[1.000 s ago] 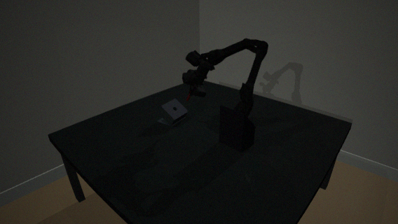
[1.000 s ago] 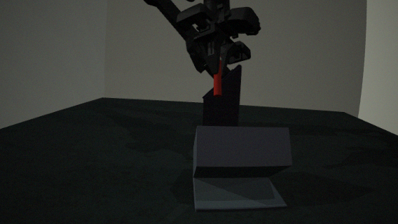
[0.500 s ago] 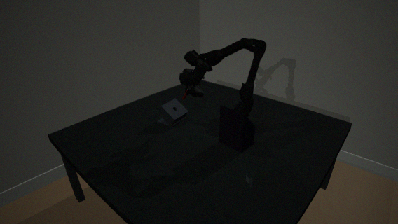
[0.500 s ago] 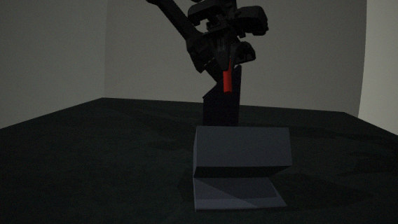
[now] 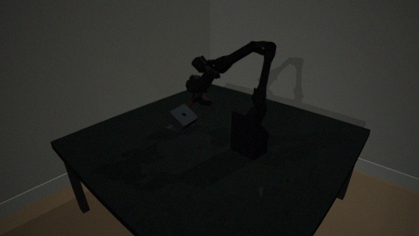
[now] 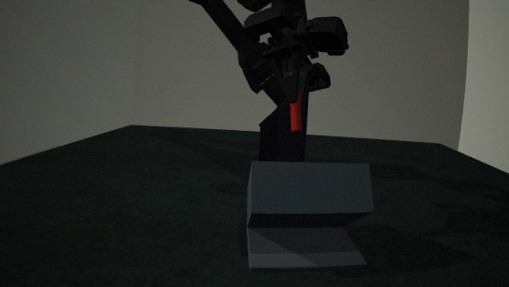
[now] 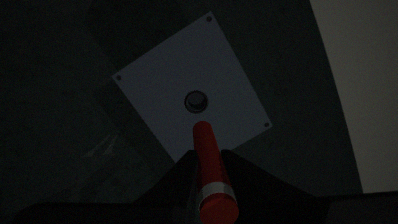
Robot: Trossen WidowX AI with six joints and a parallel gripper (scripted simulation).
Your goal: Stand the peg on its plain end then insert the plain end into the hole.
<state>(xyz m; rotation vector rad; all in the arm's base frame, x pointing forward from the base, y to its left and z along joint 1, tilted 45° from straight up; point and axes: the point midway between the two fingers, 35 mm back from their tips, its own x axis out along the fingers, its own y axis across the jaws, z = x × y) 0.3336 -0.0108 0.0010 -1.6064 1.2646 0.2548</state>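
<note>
Right now the grey sloped panel is 110 mm below my gripper tip, 70 mm ahead of it and 10 mm to the left of it. Also, from my gripper tip: red peg 10 mm behind, 10 mm above.
</note>
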